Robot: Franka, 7 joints.
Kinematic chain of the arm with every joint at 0, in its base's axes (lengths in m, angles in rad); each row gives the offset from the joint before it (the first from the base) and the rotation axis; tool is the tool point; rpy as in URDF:
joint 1: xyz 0 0 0.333 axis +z
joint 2: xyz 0 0 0 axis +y
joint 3: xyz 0 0 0.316 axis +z
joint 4: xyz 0.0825 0 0 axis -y
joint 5: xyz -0.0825 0 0.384 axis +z
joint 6: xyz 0 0 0 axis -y
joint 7: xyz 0.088 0 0 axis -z
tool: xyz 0 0 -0.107 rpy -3.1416 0 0
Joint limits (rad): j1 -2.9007..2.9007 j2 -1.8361..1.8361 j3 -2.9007..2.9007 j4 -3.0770..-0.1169 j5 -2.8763..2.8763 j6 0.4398..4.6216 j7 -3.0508..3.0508
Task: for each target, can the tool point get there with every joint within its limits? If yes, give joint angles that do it. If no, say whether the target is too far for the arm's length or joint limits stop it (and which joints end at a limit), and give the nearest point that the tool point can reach.
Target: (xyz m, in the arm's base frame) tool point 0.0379 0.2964 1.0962
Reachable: yes | joints 2.1056 0.1918 -0.6177 -0.3679 -1.5889 1.6471 -2.1679
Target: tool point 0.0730 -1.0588 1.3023
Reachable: no: too far | nearest point 0.0436 -0.6320 0.9115 | short by 0.579 m
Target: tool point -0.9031 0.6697 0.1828
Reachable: no: too far | nearest point -0.6830 0.5065 0.2194 | short by 0.276 m
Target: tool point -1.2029 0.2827 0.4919
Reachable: no: too far | nearest point -0.8283 0.1947 0.4424 | short by 0.388 m
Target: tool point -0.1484 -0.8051 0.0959
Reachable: yes | joints -1.8507 1.5058 0.2067 -0.5888 -1.3411 2.5920 1.2654
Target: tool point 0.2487 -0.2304 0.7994
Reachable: yes | joints 1.1067 -1.4951 -0.5218 -2.0527 2.0290 2.9029 1.6264
